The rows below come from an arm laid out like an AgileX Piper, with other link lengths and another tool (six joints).
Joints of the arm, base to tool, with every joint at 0 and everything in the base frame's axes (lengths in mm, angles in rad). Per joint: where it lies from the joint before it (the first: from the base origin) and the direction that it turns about. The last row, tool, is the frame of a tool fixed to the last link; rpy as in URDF.
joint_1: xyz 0.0 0.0 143.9 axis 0 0 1
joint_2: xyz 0.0 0.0 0.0 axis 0 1 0
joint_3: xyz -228.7 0.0 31.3 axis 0 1 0
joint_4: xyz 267.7 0.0 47.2 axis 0.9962 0 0.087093
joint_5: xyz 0.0 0.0 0.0 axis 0 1 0
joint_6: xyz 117.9 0.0 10.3 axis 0.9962 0 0.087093
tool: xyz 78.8 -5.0 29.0 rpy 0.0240 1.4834 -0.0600
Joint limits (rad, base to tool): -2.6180..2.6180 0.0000..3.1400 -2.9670..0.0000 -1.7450..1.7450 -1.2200..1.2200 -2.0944..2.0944
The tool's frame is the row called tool.
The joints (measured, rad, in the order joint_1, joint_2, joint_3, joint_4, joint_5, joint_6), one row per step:
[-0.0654 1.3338 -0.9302 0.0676 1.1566 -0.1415]
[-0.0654 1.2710 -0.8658 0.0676 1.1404 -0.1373]
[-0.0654 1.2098 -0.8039 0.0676 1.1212 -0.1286]
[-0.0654 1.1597 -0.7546 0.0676 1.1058 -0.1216]
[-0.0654 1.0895 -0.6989 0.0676 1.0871 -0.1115]
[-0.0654 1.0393 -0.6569 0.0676 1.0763 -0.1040]
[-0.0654 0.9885 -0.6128 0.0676 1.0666 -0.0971]
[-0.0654 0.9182 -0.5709 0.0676 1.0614 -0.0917]
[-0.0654 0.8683 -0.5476 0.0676 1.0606 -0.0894]
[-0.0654 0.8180 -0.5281 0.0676 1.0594 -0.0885]
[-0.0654 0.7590 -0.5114 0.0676 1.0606 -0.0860]
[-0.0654 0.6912 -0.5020 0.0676 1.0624 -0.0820]
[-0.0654 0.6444 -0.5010 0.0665 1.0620 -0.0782]
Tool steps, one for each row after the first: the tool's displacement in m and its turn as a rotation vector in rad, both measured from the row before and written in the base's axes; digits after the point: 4 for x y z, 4 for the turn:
[-0.0116 0.0006 -0.0017 -0.0008 -0.0143 -0.0052]
[-0.0103 0.0003 -0.0021 -0.0005 -0.0179 -0.0099]
[-0.0080 0.0003 -0.0019 -0.0004 -0.0157 -0.0079]
[-0.0082 0.0002 0.0007 -0.0009 -0.0326 -0.0111]
[-0.0067 0.0002 -0.0009 0.0000 -0.0186 -0.0080]
[-0.0072 0.0002 -0.0020 0.0002 -0.0160 -0.0074]
[-0.0066 0.0003 0.0023 -0.0010 -0.0333 -0.0056]
[-0.0036 0.0002 0.0032 -0.0012 -0.0272 -0.0023]
[-0.0026 0.0001 0.0044 -0.0018 -0.0319 -0.0009]
[-0.0023 0.0001 0.0068 -0.0019 -0.0409 -0.0023]
[-0.0012 0.0000 0.0110 -0.0022 -0.0563 -0.0036]
[0.0000 -0.0003 0.0097 -0.0025 -0.0459 -0.0034]

